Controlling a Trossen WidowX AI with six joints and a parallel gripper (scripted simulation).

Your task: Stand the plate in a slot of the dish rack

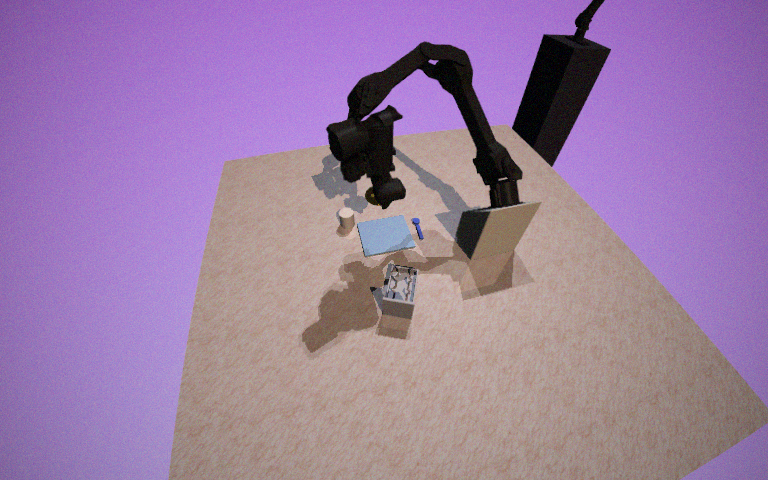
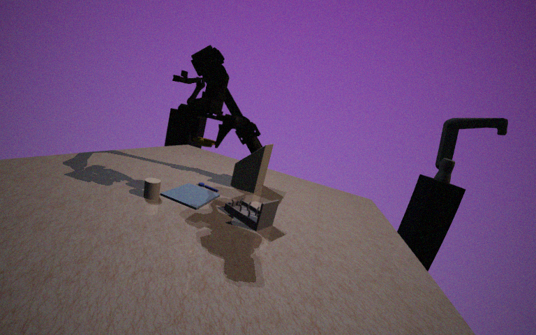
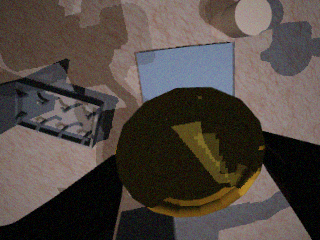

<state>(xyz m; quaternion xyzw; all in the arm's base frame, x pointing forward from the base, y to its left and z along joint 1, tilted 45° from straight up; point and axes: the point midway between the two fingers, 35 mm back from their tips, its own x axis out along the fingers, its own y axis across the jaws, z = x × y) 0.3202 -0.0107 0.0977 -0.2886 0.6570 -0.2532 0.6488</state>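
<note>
The grey dish rack lies 18 cm to the left of my gripper tip, 15 cm below it and 1 cm behind it. From my gripper tip the other things lie so: blue mat 17 cm below, 2 cm to the right, 2 cm behind; cup 15 cm below, 10 cm to the right, 8 cm ahead; yellow plate 1 cm above.
</note>
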